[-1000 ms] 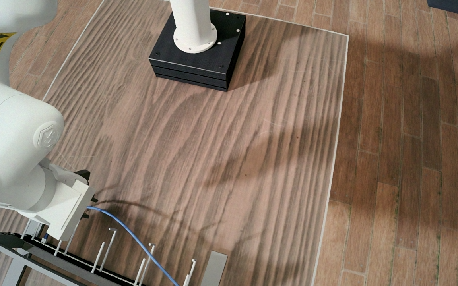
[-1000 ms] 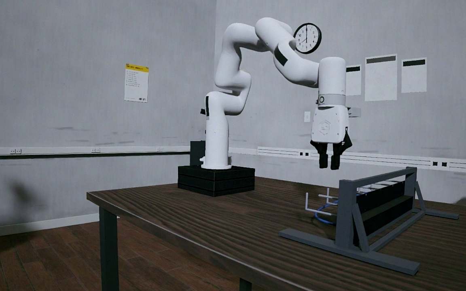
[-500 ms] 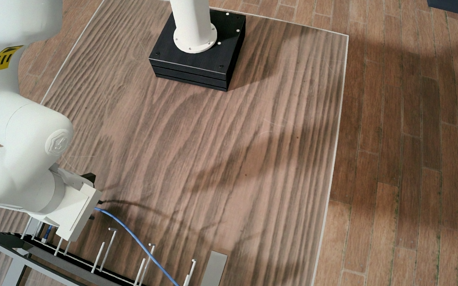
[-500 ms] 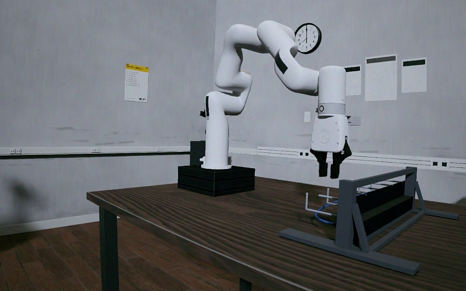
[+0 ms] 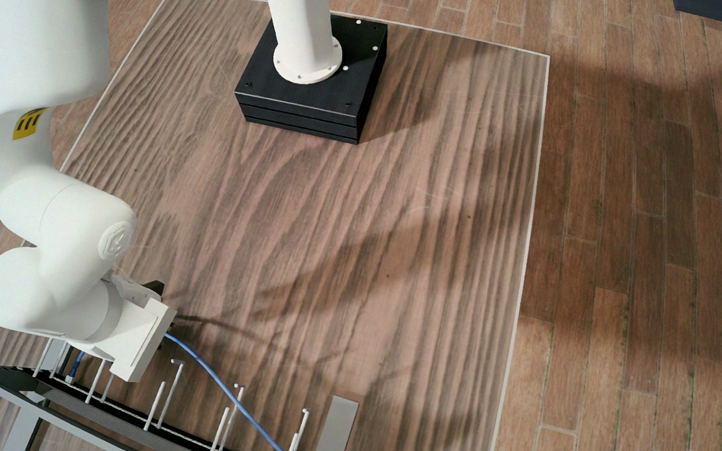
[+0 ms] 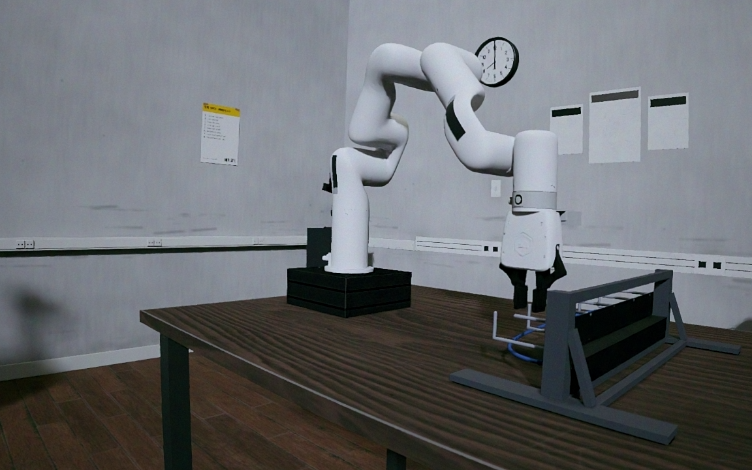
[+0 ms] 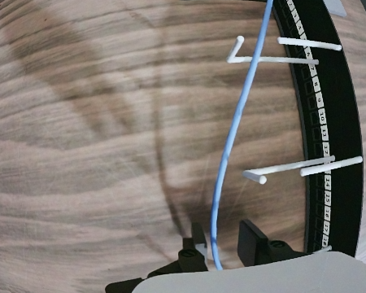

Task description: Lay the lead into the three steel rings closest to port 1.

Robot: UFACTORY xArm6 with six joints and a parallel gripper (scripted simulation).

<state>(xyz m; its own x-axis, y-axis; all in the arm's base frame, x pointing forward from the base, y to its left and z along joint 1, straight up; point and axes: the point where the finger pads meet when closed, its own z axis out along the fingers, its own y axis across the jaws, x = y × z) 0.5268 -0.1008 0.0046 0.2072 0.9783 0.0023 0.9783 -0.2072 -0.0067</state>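
The grey rack lies 150 mm ahead of my hand, 30 mm to the left of it and 30 mm below it. From my hand the other things lie so: short blue piece 80 mm ahead, 150 mm to the right, 60 mm below.
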